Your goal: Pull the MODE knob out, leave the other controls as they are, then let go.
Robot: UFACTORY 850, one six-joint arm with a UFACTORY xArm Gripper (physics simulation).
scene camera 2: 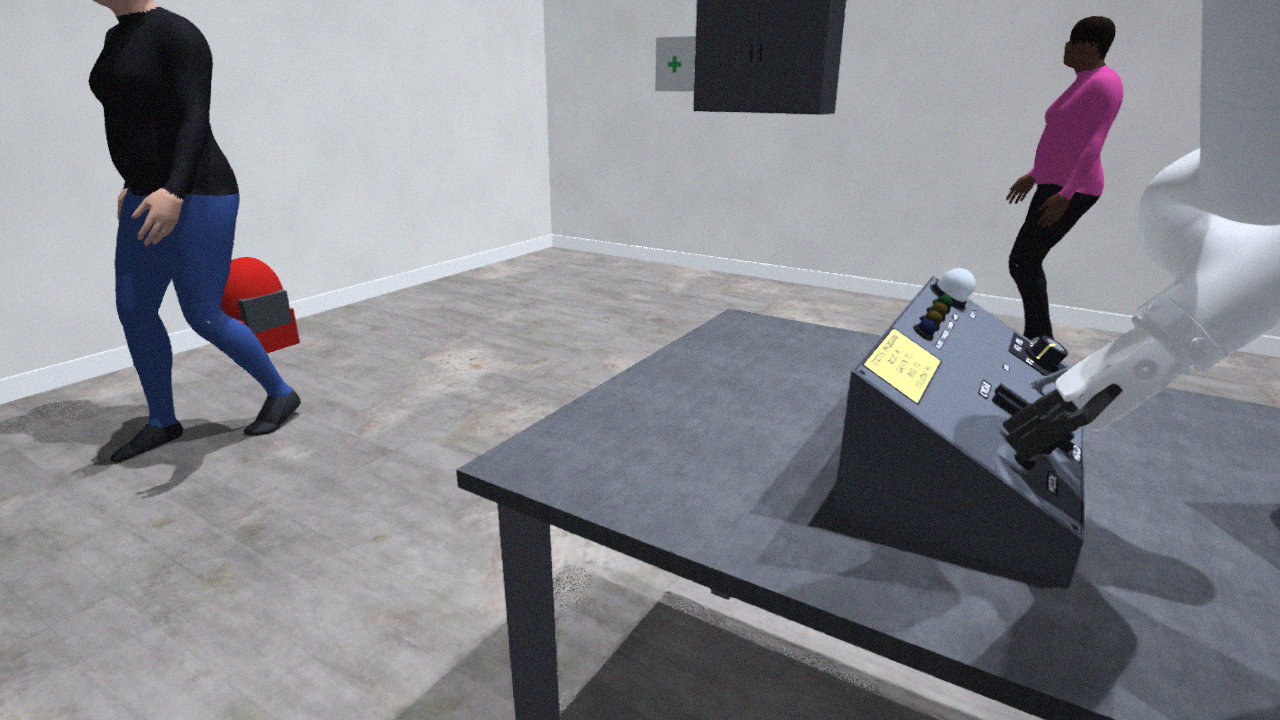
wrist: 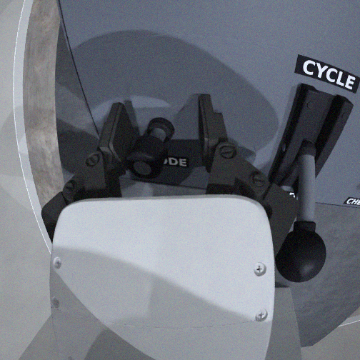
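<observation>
The MODE knob [wrist: 149,152] is a black cylinder on a grey shaft above a round black collar, beside its partly covered label in the wrist view. My gripper [scene camera 2: 1029,438] [wrist: 162,111] is open, with its two black fingers on either side of the knob. The left finger in the wrist view is close against the knob; whether it touches is hard to tell. The right finger stands clearly apart from it. In the scene view the fingers are at the lower part of the sloped console [scene camera 2: 939,474] and hide the knob.
The CYCLE lever [wrist: 302,250] stands right of the fingers in the wrist view, close to the gripper's linkage. A black selector with a yellow mark [scene camera 2: 1047,351], coloured lamps and a white dome [scene camera 2: 956,284] are higher on the console. The console stands on the table [scene camera 2: 662,420].
</observation>
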